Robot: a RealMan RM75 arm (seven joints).
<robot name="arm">
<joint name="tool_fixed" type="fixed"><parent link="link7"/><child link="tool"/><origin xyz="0 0 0" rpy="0 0 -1.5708"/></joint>
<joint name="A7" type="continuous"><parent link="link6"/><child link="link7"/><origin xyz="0 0.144 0" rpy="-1.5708 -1.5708 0"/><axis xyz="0 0 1"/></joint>
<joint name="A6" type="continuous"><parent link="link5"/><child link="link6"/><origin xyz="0 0 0" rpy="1.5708 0 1.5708"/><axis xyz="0 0 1"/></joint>
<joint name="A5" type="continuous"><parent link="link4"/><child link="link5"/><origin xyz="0 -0.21 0" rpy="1.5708 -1.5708 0"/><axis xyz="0 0 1"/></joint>
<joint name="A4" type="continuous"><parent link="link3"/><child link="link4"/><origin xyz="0 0 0" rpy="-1.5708 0 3.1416"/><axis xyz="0 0 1"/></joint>
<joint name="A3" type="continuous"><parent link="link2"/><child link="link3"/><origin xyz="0 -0.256 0" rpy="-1.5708 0 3.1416"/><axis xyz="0 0 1"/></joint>
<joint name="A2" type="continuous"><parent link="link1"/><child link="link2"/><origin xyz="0 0 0" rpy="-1.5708 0 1.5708"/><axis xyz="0 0 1"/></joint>
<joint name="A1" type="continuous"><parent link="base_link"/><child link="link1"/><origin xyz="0 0 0.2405" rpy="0 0 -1.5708"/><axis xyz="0 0 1"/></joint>
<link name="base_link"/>
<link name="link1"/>
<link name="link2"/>
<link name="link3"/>
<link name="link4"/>
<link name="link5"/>
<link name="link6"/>
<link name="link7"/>
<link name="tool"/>
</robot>
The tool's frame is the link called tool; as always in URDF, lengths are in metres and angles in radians. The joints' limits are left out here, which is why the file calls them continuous.
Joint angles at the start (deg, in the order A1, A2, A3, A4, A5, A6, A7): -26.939, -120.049, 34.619, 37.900, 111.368, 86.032, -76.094
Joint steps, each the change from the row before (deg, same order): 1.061, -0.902, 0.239, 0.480, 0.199, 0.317, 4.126; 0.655, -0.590, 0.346, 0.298, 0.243, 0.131, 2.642; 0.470, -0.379, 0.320, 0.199, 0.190, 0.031, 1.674; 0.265, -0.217, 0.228, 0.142, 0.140, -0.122, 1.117; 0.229, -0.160, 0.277, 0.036, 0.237, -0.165, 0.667; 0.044, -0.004, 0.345, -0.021, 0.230, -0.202, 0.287; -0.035, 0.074, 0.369, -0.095, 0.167, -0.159, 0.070; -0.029, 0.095, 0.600, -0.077, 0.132, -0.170, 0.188
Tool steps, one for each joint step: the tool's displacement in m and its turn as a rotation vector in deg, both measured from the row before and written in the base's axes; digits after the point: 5 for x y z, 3 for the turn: -0.00172, -0.00695, -0.00562, 1.024, 1.618, -2.670; -0.00084, -0.00451, -0.00431, 0.466, 1.190, -1.792; -0.00076, -0.00314, -0.00301, 0.228, 0.831, -1.114; -0.00060, -0.00155, -0.00175, 0.233, 0.678, -0.721; -0.00084, -0.00157, -0.00198, -0.068, 0.554, -0.354; -0.00046, -0.00046, -0.00125, -0.214, 0.516, -0.230; -0.00020, -0.00008, -0.00093, -0.310, 0.379, -0.142; 0.00003, -0.00014, -0.00122, -0.392, 0.526, -0.357
